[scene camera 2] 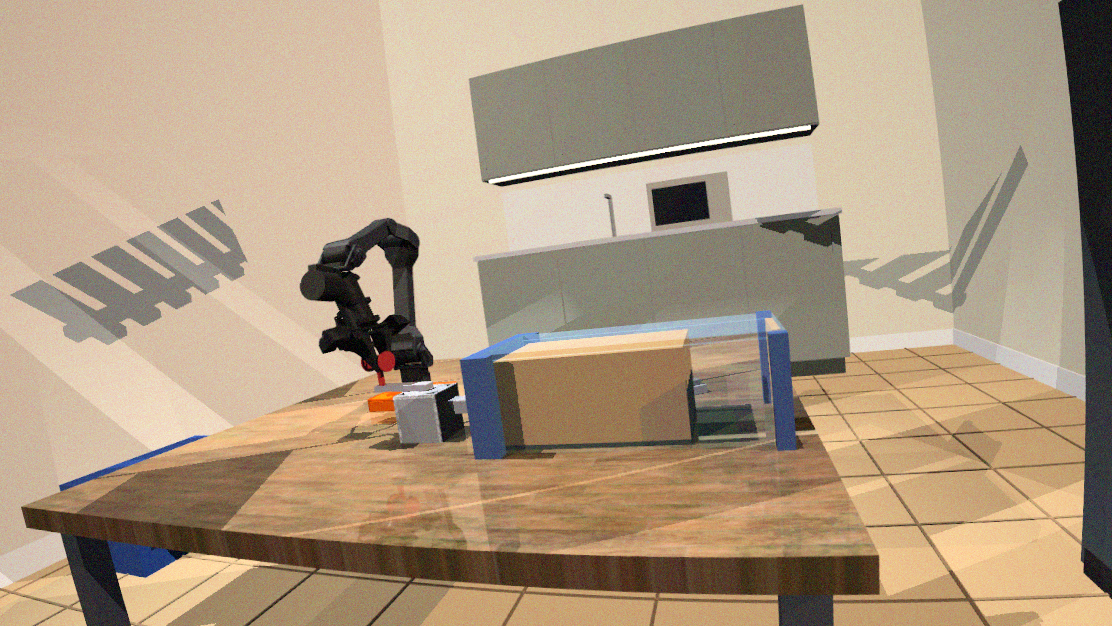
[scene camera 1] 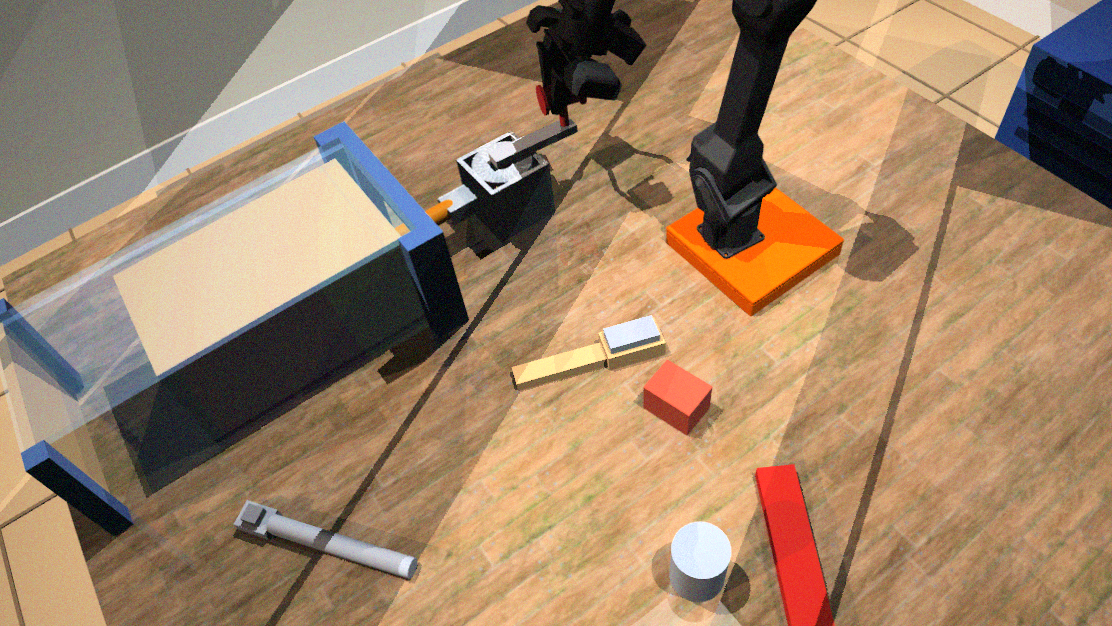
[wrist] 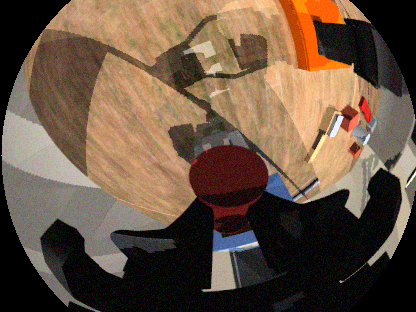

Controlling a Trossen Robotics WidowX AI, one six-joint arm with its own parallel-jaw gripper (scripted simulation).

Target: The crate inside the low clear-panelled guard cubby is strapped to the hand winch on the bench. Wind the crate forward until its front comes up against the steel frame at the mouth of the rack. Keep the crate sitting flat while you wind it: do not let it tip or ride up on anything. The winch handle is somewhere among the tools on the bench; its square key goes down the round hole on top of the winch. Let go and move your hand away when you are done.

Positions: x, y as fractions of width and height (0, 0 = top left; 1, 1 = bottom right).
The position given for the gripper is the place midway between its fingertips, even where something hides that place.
Observation:
In view: the gripper (scene camera 1: 0.50, 0.17), a red knob (wrist: 0.55, 0.57), a wooden brush (scene camera 1: 0.58, 0.54), a red cube (scene camera 1: 0.61, 0.64), a grey tube tool (scene camera 1: 0.24, 0.83) and a winch (scene camera 2: 0.38, 0.67).
The wooden brush is seen too in the wrist view (wrist: 0.80, 0.38). The gripper is seen too in scene camera 2 (scene camera 2: 0.35, 0.59) and in the wrist view (wrist: 0.54, 0.60).

